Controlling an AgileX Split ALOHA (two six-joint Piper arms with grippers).
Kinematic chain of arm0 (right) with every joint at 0, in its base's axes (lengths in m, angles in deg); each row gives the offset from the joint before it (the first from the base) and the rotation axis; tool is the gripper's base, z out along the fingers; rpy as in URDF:
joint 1: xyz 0 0 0.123 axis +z
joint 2: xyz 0 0 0 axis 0.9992 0.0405 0
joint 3: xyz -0.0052 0.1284 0.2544 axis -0.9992 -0.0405 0
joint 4: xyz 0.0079 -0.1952 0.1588 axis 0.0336 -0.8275 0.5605
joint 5: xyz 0 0 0 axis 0.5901 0.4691 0.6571
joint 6: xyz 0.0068 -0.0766 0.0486 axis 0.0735 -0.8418 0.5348
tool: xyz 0 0 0 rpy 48.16 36.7 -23.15
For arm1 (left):
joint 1: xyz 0 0 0.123 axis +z
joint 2: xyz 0 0 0 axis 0.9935 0.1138 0
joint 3: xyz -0.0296 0.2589 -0.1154 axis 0.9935 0.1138 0
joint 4: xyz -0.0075 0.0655 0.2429 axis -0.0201 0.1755 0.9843
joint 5: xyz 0 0 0 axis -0.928 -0.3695 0.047
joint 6: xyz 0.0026 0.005 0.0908 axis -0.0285 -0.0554 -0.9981
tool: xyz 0 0 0 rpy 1.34 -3.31 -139.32
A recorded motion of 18 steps. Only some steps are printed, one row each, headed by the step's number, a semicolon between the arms.
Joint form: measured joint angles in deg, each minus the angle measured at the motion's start. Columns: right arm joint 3, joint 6, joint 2, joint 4, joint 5, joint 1; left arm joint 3, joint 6, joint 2, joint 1, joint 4, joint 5.
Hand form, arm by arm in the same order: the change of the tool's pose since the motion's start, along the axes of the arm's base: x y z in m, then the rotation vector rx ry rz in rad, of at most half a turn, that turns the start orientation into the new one. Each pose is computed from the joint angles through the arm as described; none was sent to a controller.
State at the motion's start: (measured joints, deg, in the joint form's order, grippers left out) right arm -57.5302 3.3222 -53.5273 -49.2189 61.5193 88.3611; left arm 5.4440 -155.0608 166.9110 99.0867 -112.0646 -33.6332
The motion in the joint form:
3: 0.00 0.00 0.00 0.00 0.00 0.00; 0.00 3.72 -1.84 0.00 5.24 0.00
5: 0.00 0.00 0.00 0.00 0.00 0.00; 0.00 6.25 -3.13 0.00 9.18 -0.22
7: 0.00 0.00 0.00 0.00 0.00 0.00; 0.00 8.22 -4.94 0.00 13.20 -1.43
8: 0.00 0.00 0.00 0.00 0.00 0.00; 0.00 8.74 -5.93 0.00 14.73 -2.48
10: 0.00 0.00 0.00 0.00 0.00 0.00; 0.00 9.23 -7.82 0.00 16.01 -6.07
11: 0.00 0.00 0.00 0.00 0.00 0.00; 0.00 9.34 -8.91 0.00 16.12 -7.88
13: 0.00 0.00 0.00 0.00 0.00 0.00; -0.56 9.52 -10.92 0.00 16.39 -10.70
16: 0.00 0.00 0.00 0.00 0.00 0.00; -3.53 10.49 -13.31 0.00 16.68 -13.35
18: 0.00 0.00 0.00 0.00 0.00 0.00; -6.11 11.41 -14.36 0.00 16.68 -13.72
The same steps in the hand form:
3: 0.0000 0.0000 0.0000 0.0000 0.0000 0.0000; -0.0012 -0.0007 0.0096 0.0076 0.0130 -0.0412
5: 0.0000 0.0000 0.0000 0.0000 0.0000 0.0000; -0.0025 -0.0013 0.0162 0.0145 0.0218 -0.0758
7: 0.0000 0.0000 0.0000 0.0000 0.0000 0.0000; -0.0035 -0.0027 0.0269 0.0160 0.0144 -0.1242
8: 0.0000 0.0000 0.0000 0.0000 0.0000 0.0000; -0.0037 -0.0038 0.0332 0.0115 0.0032 -0.1495
10: 0.0000 0.0000 0.0000 0.0000 0.0000 0.0000; -0.0035 -0.0076 0.0475 -0.0283 -0.0300 -0.1897
11: 0.0000 0.0000 0.0000 0.0000 0.0000 0.0000; -0.0029 -0.0094 0.0559 -0.0497 -0.0514 -0.2038
13: 0.0000 0.0000 0.0000 0.0000 0.0000 0.0000; 0.0001 -0.0115 0.0723 -0.0763 -0.0978 -0.2291
16: 0.0000 0.0000 0.0000 0.0000 0.0000 0.0000; 0.0126 -0.0105 0.0984 -0.0864 -0.1791 -0.2499
18: 0.0000 0.0000 0.0000 0.0000 0.0000 0.0000; 0.0230 -0.0079 0.1139 -0.0750 -0.2283 -0.2476

